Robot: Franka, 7 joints.
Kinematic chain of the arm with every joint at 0, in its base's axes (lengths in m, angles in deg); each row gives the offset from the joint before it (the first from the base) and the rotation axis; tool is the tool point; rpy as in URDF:
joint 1: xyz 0 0 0.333 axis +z
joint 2: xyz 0 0 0 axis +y
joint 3: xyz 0 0 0.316 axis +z
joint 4: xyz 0.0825 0 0 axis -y
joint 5: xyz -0.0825 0 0.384 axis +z
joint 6: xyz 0 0 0 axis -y
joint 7: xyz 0.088 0 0 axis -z
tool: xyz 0 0 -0.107 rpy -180 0 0
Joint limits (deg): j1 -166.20..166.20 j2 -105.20..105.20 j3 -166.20..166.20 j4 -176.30..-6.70 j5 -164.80..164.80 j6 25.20..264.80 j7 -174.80..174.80
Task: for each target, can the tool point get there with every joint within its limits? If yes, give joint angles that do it. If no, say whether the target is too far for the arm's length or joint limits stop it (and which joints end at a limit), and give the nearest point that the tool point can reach.
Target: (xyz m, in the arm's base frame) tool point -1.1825 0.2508 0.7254
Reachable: no: too far | nearest point -0.7982 0.1693 0.5979 | short by 0.413 m
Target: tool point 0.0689 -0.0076 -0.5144
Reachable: no: joint limits stop it (at a limit: joint 2) | nearest point 0.1241 -0.0137 -0.3366 | short by 0.186 m
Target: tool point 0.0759 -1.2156 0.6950
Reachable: no: too far | nearest point 0.0512 -0.8207 0.5774 | short by 0.413 m
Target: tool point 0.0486 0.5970 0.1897
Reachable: yes | joints 30.11 83.30 60.38 -87.25 -138.79 208.93 140.09
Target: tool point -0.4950 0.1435 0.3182
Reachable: yes | joints 59.37 -41.92 104.06 -118.95 -12.23 100.83 -50.18
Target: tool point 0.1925 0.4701 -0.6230
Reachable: no: too far | nearest point 0.1622 0.3961 -0.3407 | short by 0.293 m
